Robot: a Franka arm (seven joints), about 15 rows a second.
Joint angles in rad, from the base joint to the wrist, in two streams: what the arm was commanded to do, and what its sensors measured. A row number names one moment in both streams.
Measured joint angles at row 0: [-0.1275, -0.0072, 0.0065, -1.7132, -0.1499, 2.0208, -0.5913]
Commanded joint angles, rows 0 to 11: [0.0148, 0.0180, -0.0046, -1.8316, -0.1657, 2.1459, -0.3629]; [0.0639, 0.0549, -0.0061, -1.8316, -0.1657, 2.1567, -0.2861]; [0.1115, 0.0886, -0.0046, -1.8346, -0.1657, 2.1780, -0.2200]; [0.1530, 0.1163, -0.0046, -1.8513, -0.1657, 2.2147, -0.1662]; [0.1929, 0.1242, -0.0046, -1.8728, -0.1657, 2.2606, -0.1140]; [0.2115, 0.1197, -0.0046, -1.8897, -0.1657, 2.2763, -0.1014]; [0.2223, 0.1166, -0.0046, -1.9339, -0.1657, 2.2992, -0.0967]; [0.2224, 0.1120, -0.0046, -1.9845, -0.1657, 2.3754, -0.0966]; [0.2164, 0.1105, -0.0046, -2.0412, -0.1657, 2.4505, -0.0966]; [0.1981, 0.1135, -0.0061, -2.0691, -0.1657, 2.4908, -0.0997]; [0.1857, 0.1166, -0.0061, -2.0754, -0.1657, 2.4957, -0.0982]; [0.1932, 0.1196, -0.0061, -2.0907, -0.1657, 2.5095, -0.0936]
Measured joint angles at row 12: [0.2063, 0.1470, -0.0118, -2.0320, -0.1515, 2.4604, -0.1089]
